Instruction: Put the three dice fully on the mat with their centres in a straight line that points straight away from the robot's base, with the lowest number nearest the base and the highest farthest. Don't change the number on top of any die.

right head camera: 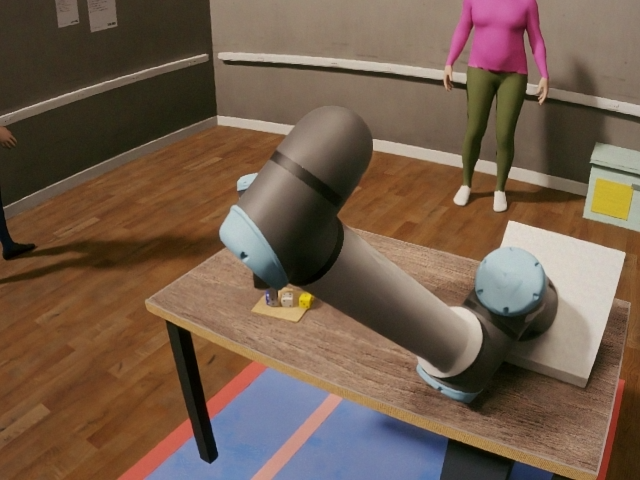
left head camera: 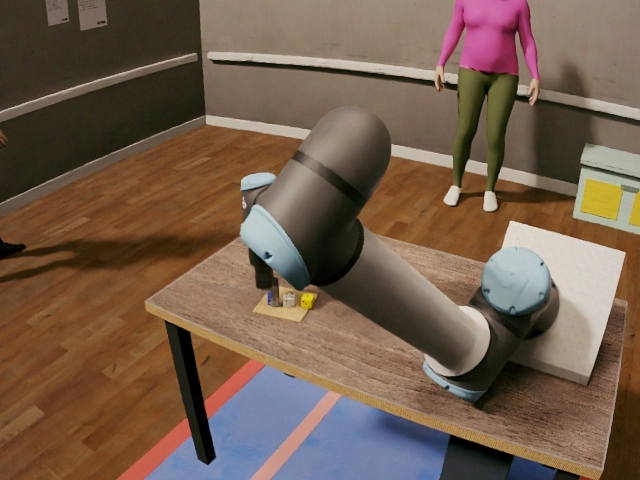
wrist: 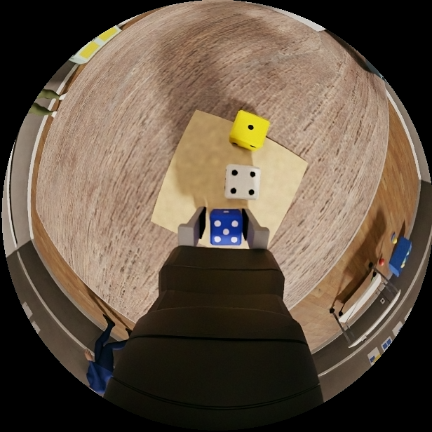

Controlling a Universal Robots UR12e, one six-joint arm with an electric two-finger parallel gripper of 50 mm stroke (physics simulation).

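Frame: origin at the arm's base, x ahead, y left, z up, level; millimetres.
Seen in the pictures: gripper, between the fingertips: [right head camera: 273,301] [left head camera: 275,301].
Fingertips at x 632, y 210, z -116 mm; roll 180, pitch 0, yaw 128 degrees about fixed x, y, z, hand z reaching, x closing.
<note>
Offsets run from my fingertips to a thing's top centre. Level surfaces: height alone.
The blue die @[28 mm up, 3 mm ahead, 5 mm left] [left head camera: 269,298] [right head camera: 268,298] [wrist: 226,227] shows five on top and stands near the far edge of the tan mat @[2 mm down, 26 mm back, 15 mm right] [left head camera: 284,313] [right head camera: 281,313] [wrist: 192,165]. My gripper [left head camera: 273,296] [right head camera: 271,296] [wrist: 223,217] is open, its fingers on either side of this die, with narrow gaps visible in the wrist view. The white die @[28 mm up, 41 mm back, 12 mm right] [left head camera: 288,299] [right head camera: 286,299] [wrist: 242,181] shows four and stands on the mat between the other two. The yellow die @[28 mm up, 84 mm back, 39 mm right] [left head camera: 307,300] [right head camera: 305,300] [wrist: 250,129] shows one, nearest the base, and overlaps the mat's edge. The three form a roughly straight row.
The mat lies on a wooden table @[6 mm down] [left head camera: 361,356] [right head camera: 361,356] [wrist: 115,150]. A white slab [left head camera: 573,320] [right head camera: 573,320] lies behind the robot's base. My forearm passes above the table on the base side of the dice. A person in pink [left head camera: 488,41] [right head camera: 498,41] stands beyond the table.
</note>
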